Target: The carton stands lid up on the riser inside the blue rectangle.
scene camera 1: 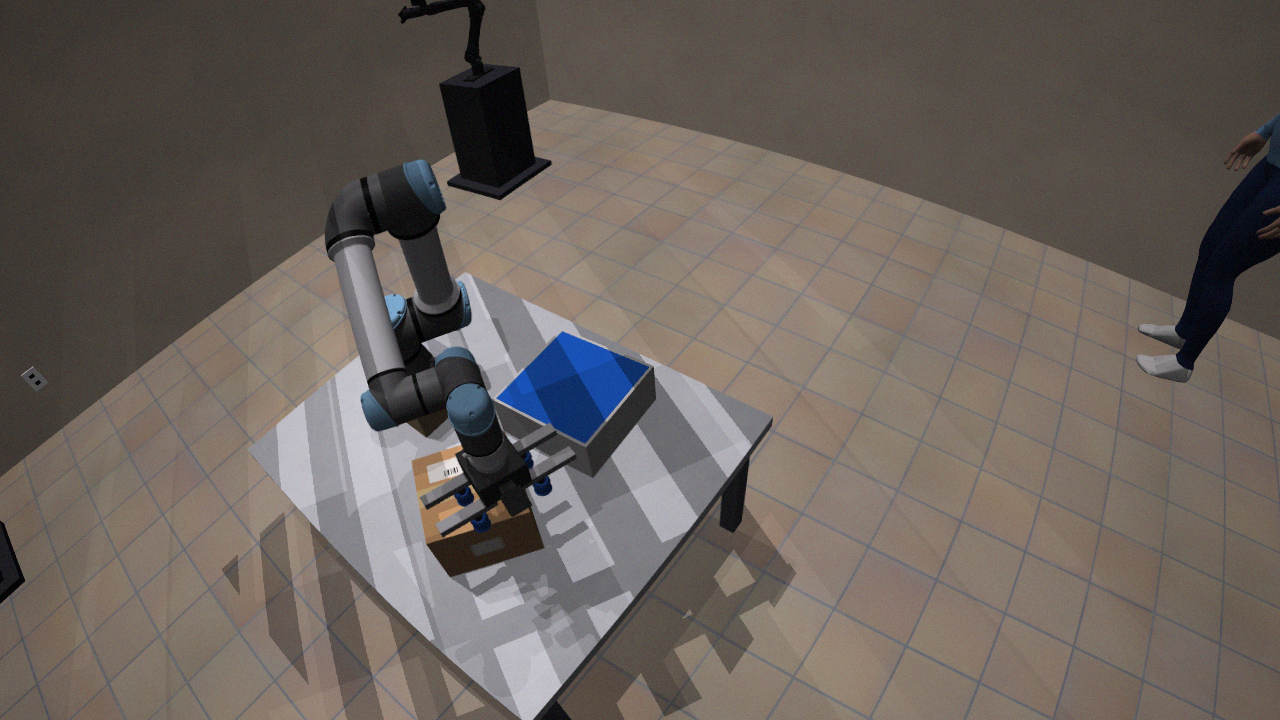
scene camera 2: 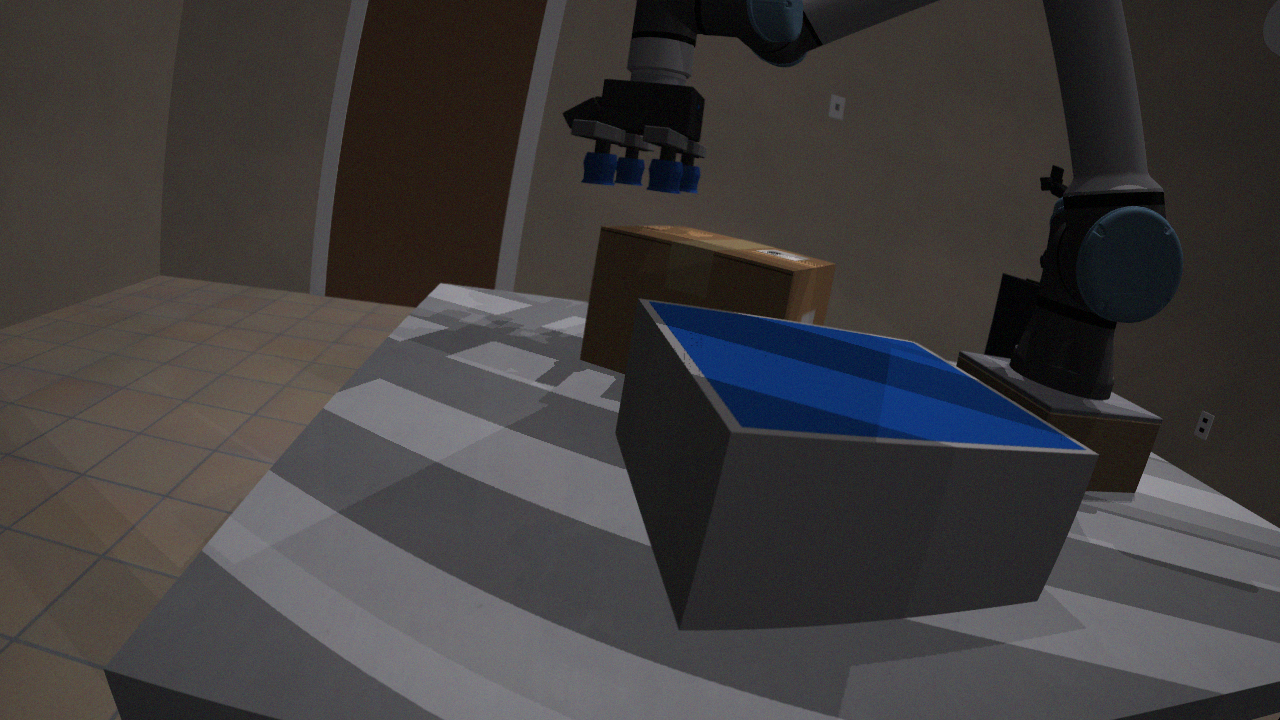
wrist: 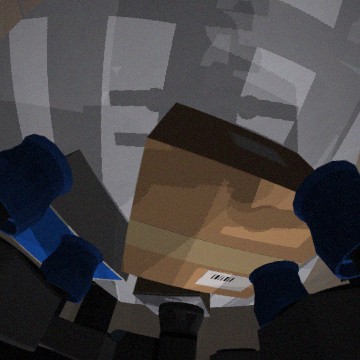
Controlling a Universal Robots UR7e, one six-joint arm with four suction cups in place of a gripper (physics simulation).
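Observation:
A brown carton (scene camera 1: 487,548) (scene camera 2: 698,279) (wrist: 215,200) stands on the table beside the riser. Its upper face bears a tape strip and a white barcode label; the tape also runs down its side in scene camera 2. The grey riser (scene camera 1: 619,429) (scene camera 2: 877,537) (wrist: 92,200) has a thin pale rim around the blue rectangle (scene camera 1: 572,385) (scene camera 2: 859,385) (wrist: 46,234) on its top, and no carton stands there. My gripper (scene camera 1: 503,490) (scene camera 2: 644,171) (wrist: 180,237), with four blue suction cups, is open and hangs above the carton, a gap apart. It hides part of the carton's top in scene camera 1.
The arm's base stands on a brown block (scene camera 2: 1109,452) at the back of the table (scene camera 1: 716,420) (scene camera 2: 501,573). A black pedestal (scene camera 1: 490,134) with another arm stands on the floor beyond. A person (scene camera 1: 1226,259) stands at the far right. Striped shadows cross the table.

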